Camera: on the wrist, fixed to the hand. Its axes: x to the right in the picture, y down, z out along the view.
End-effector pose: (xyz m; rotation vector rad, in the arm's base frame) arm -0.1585 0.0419 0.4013 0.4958 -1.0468 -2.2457
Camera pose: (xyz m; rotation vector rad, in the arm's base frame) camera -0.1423 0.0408 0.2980 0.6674 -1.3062 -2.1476
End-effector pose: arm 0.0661 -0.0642 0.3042 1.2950 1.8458 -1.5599
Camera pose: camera 0.0246 0.0059 0.3698 1.4058 1.7611 -1.8393
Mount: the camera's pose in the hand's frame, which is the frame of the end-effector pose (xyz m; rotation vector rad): -0.0033 -0.0743 -0.0735 0.2419 0.0395 -0.0433
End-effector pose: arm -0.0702 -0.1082 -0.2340 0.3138 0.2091 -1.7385
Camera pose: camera -0.1357 -0.0681 -0.3050 0.5235 0.0335 -1.8042
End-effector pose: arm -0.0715 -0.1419 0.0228 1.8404 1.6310 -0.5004
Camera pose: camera -0.1536 -0.0921 0.0642 2.0027 1.7014 -0.7113
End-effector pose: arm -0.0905 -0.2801 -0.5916 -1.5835 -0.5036 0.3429
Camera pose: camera -0.0643 -0.3429 -0.5122 -1.3408 -0.4477 0.3263
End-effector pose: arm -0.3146 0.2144 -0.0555 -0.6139 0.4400 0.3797
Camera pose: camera -0.3035 0.1119 -0.0731 -0.3955 0.5012 0.2683
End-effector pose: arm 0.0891 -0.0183 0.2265 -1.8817 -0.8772 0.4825
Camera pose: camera 0.1079 -0.0450 0.3258 -1.6432 -0.7947 0.5001
